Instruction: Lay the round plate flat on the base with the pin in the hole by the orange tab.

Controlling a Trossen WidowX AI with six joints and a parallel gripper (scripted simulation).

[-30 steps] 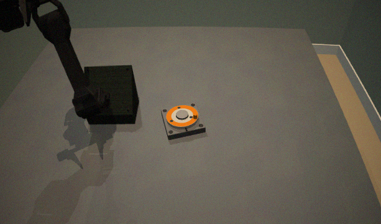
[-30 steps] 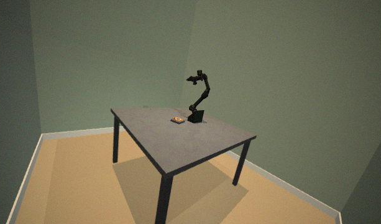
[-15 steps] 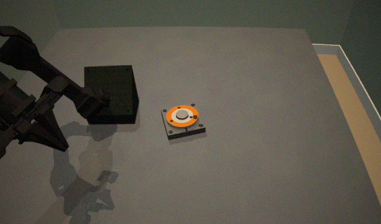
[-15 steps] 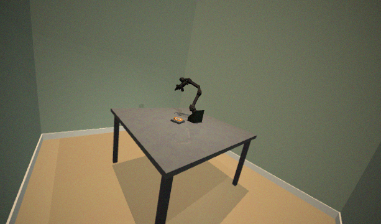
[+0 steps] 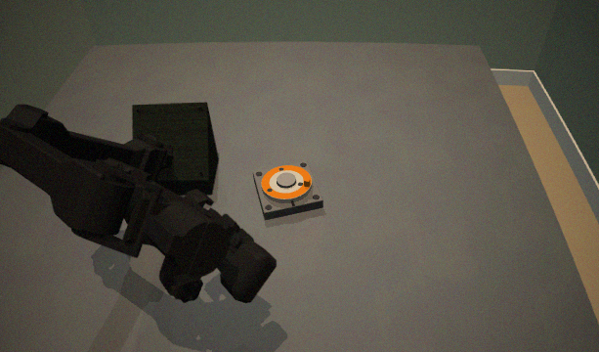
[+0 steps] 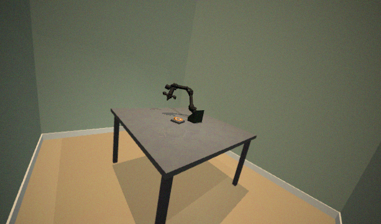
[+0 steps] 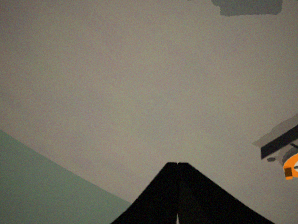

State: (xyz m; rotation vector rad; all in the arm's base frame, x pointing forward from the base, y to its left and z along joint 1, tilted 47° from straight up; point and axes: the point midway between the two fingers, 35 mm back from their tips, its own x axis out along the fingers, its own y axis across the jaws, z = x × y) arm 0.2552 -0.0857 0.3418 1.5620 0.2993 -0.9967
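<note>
Right now my gripper tip is 1 cm short of the round plate, 30 cm to the right of it and 15 cm above it. The rest, counted from my gripper tip: base (2 cm behind, 30 cm to the left, 17 cm below).
</note>
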